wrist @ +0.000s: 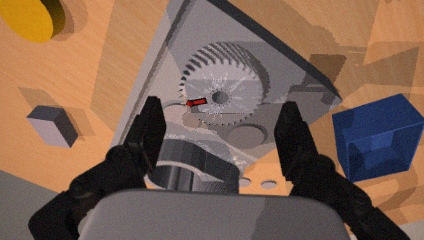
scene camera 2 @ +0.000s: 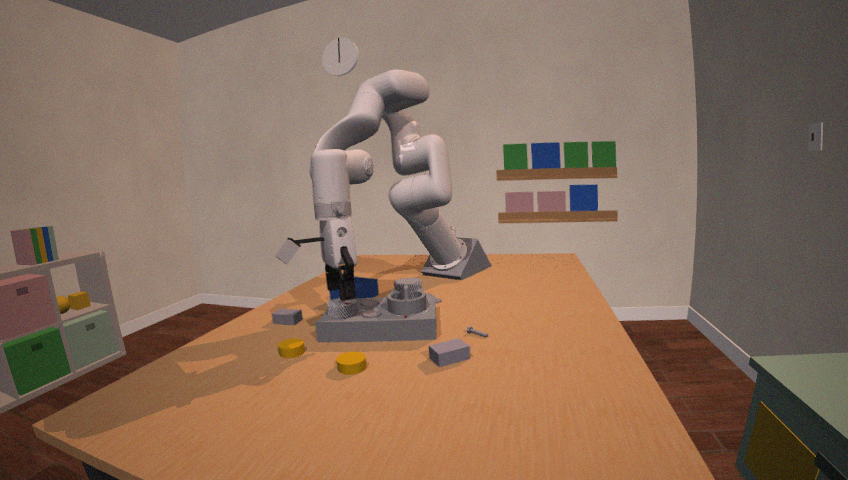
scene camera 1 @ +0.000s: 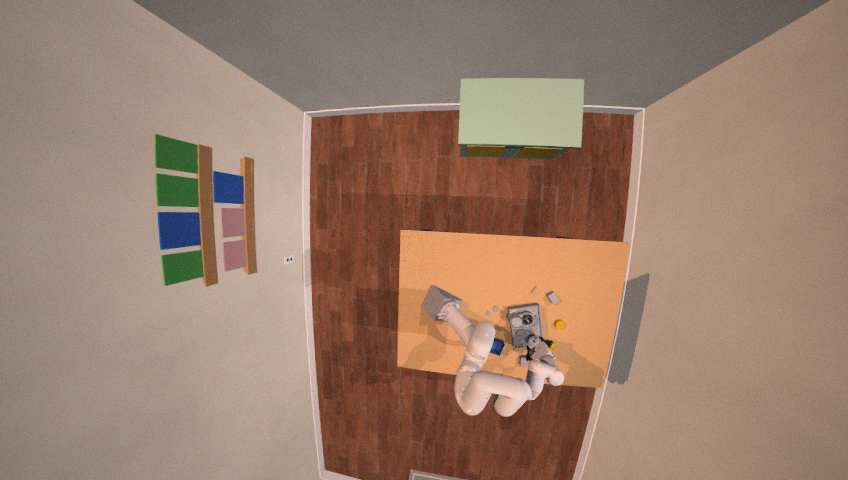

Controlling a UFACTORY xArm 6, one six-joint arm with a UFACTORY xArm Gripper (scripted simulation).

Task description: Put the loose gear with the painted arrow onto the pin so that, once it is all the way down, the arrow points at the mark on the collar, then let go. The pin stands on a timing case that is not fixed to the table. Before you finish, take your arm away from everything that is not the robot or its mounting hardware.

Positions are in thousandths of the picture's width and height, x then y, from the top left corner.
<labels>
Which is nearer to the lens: the grey gear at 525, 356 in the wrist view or the grey timing case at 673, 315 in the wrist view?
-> The grey gear.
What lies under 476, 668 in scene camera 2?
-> A grey timing case.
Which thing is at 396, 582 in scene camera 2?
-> The gripper.
</labels>
